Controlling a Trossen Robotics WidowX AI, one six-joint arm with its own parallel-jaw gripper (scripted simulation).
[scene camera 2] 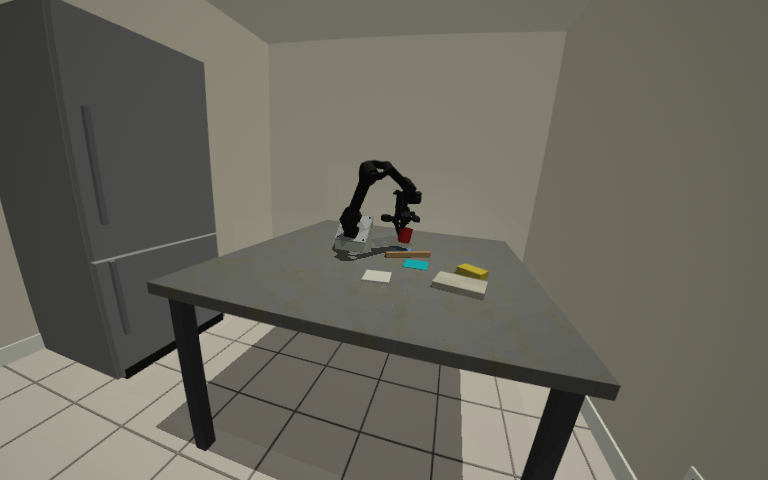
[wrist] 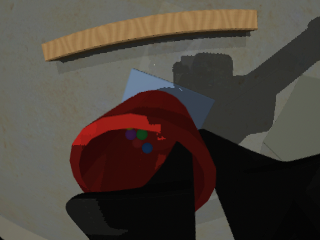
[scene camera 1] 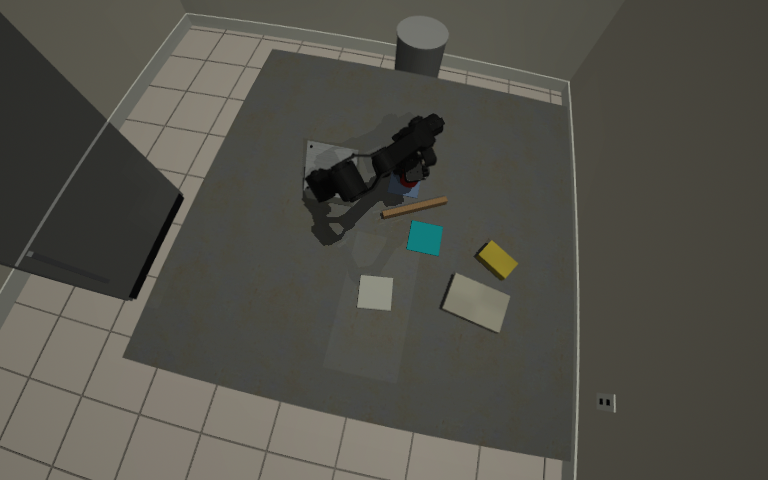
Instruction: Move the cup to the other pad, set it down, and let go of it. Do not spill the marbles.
The pictures show: my gripper, a red cup, a pale square, a wooden bar and a blue pad.
My gripper shows as well in the wrist view.
